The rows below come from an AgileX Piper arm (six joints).
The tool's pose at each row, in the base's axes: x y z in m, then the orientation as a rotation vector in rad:
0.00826 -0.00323 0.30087 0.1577 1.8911 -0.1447
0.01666 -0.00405 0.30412 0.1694 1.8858 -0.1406
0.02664 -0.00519 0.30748 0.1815 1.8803 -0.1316
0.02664 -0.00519 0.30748 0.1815 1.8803 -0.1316
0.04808 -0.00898 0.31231 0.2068 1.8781 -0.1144
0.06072 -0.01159 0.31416 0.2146 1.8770 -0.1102
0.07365 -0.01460 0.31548 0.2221 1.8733 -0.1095
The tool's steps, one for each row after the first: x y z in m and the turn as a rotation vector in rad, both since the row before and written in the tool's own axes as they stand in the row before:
-0.00577 0.00064 0.00693 0.0031 -0.0041 0.0106
-0.00635 0.00071 0.00845 -0.0001 -0.0040 0.0134
0.00000 0.00000 0.00000 0.0000 0.0000 0.0000
-0.01136 0.00038 0.01919 0.0009 0.0009 0.0263
-0.00578 0.00002 0.01169 0.0010 -0.0001 0.0076
-0.00540 -0.00028 0.01220 0.0033 -0.0029 0.0059

